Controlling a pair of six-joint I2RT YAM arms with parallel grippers.
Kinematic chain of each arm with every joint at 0, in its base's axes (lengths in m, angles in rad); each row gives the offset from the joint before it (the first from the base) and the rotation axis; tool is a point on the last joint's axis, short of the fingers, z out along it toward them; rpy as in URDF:
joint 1: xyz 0 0 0.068 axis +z
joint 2: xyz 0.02 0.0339 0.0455 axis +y
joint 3: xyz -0.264 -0.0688 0 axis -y
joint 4: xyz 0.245 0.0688 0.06 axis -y
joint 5: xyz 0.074 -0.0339 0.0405 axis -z
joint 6: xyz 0.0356 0 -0.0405 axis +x
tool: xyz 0 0 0 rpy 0 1.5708 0
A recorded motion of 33 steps. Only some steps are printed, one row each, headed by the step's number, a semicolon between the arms.
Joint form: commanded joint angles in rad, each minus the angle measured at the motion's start. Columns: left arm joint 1, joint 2, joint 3, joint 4, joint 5, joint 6; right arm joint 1, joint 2, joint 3, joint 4, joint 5, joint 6.
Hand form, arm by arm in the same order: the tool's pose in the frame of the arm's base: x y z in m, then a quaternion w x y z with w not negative. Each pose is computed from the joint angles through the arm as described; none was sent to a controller.
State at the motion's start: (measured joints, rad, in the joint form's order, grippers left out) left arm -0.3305 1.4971 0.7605 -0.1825 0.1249 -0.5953; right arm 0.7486 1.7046 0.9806 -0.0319 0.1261 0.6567
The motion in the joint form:
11: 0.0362 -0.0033 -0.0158 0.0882 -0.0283 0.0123; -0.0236 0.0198 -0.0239 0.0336 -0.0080 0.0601
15: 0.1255 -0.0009 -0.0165 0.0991 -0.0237 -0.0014; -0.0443 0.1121 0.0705 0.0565 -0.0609 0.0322
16: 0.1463 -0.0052 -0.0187 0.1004 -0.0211 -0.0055; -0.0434 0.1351 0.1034 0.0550 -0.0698 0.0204
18: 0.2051 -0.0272 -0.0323 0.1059 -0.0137 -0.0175; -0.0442 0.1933 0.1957 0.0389 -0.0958 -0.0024
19: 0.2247 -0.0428 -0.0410 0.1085 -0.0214 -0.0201; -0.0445 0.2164 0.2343 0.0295 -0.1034 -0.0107
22: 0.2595 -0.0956 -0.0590 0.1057 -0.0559 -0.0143; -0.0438 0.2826 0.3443 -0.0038 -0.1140 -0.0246
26: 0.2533 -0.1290 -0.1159 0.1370 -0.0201 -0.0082; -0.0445 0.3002 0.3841 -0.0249 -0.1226 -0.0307
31: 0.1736 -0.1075 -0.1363 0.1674 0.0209 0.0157; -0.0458 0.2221 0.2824 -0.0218 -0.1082 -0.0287
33: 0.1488 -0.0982 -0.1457 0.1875 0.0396 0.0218; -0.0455 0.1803 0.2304 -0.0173 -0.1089 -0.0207
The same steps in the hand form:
11: 0.2791 -0.0882 0.1721 0.30251 -0.11729 0.92626 -0.19176; 0.2701 0.2337 0.1716 0.32952 0.01935 0.91861 0.21725
15: 0.2867 -0.0633 0.1720 0.31204 -0.16354 0.91772 -0.18351; 0.2936 0.2464 0.1691 0.32816 0.00609 0.91475 0.23562
16: 0.2874 -0.0573 0.1727 0.31456 -0.17427 0.91507 -0.18258; 0.2991 0.2519 0.1704 0.32981 -0.00138 0.91317 0.23948
18: 0.2866 -0.0401 0.1750 0.32351 -0.20425 0.90610 -0.18056; 0.3140 0.2654 0.1749 0.33159 -0.01650 0.90953 0.25008
19: 0.2849 -0.0340 0.1768 0.33052 -0.21505 0.90197 -0.17596; 0.3200 0.2707 0.1768 0.33268 -0.02165 0.90818 0.25310
22: 0.2788 -0.0223 0.1850 0.35364 -0.23236 0.89201 -0.15896; 0.3361 0.2853 0.1812 0.33510 -0.03038 0.90576 0.25766
26: 0.2677 -0.0244 0.1788 0.35126 -0.21943 0.89311 -0.17555; 0.3411 0.2895 0.1845 0.33397 -0.03463 0.90538 0.25989
31: 0.2642 -0.0470 0.1698 0.33398 -0.16569 0.90589 -0.20092; 0.3243 0.2739 0.1852 0.33059 -0.03034 0.90980 0.24909
33: 0.2629 -0.0542 0.1664 0.32927 -0.14792 0.90813 -0.21215; 0.3152 0.2663 0.1861 0.32733 -0.02704 0.91109 0.24909

